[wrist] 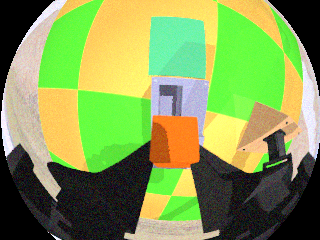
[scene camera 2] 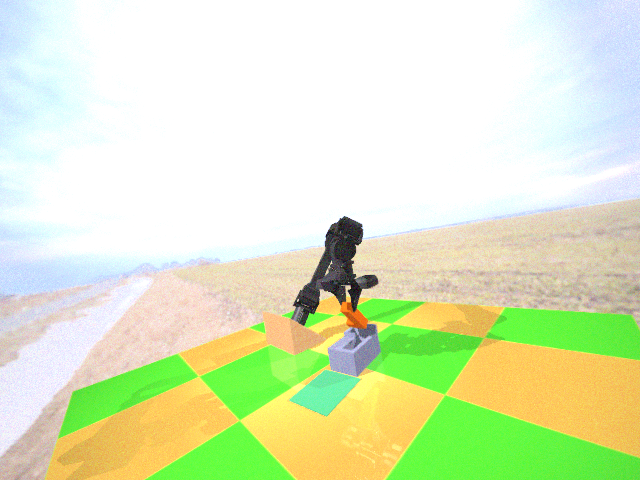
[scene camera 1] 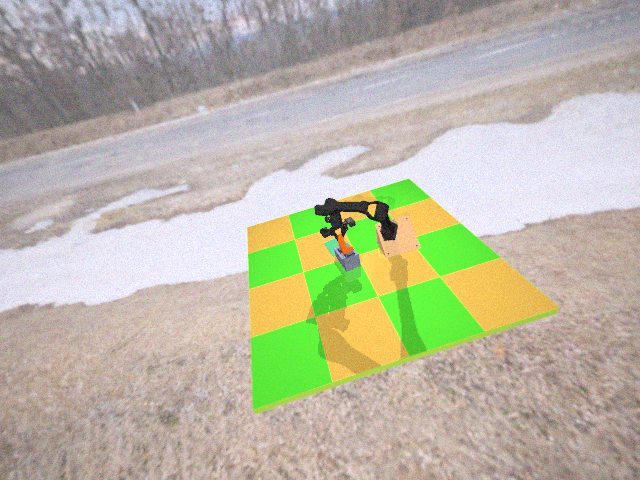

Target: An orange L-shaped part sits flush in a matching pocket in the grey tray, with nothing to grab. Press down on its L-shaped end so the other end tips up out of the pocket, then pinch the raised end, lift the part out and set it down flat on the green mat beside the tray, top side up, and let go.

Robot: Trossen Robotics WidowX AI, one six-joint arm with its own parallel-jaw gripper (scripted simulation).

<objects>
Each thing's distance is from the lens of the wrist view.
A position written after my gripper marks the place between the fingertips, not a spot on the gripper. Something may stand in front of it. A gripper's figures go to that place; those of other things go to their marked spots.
my gripper (wrist: 172, 145): 10 cm
orange L-shaped part (wrist: 174, 142): 7 cm
green mat (wrist: 176, 45): 25 cm
The marked spots on the orange L-shaped part and the green mat are 21 cm apart.
</objects>
